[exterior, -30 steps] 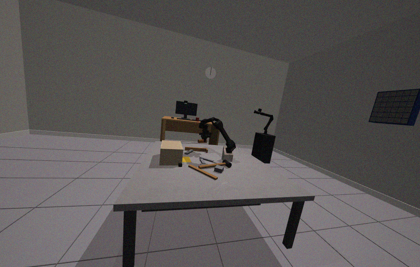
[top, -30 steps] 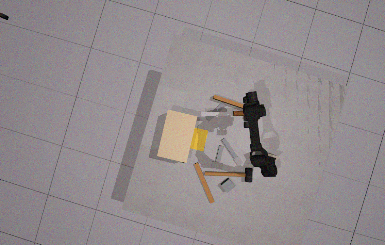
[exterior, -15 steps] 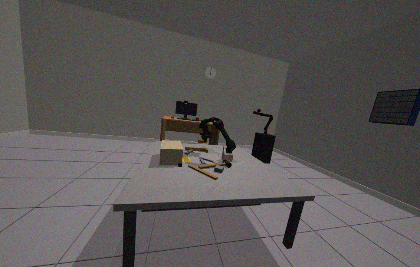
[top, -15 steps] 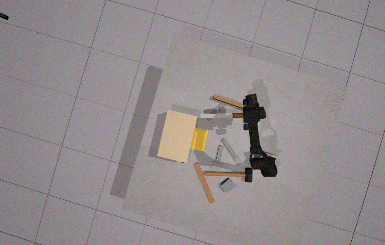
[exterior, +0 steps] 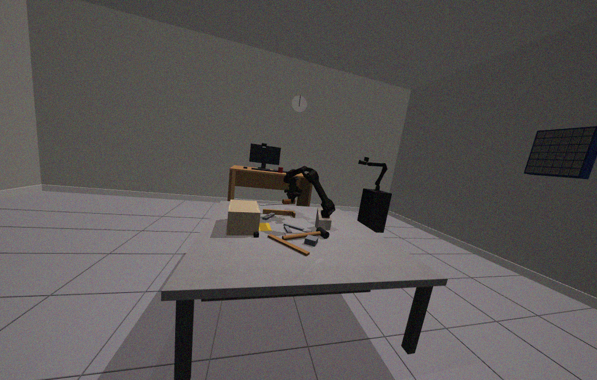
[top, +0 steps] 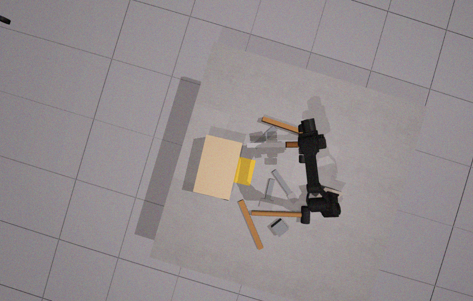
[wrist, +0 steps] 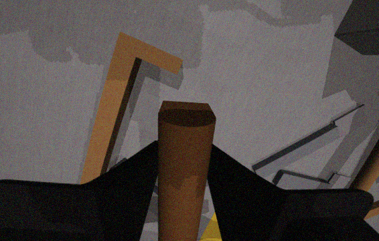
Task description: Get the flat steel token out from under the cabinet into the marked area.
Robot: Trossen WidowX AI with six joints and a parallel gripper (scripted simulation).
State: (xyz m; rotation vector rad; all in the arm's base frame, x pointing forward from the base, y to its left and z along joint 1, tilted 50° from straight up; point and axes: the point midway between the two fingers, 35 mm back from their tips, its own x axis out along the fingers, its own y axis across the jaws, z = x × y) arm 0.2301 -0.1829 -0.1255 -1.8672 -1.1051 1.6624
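My gripper tip is 18 cm short of the grey bar, 1 cm to the right of it and 13 cm above it. Also, from my gripper tip: grey l-shaped bracket (7 cm ahead, 32 cm to the left, 13 cm below); grey block (4 cm behind, 47 cm to the left, 12 cm below); grey steel token (42 cm ahead, 24 cm to the left, 13 cm below).
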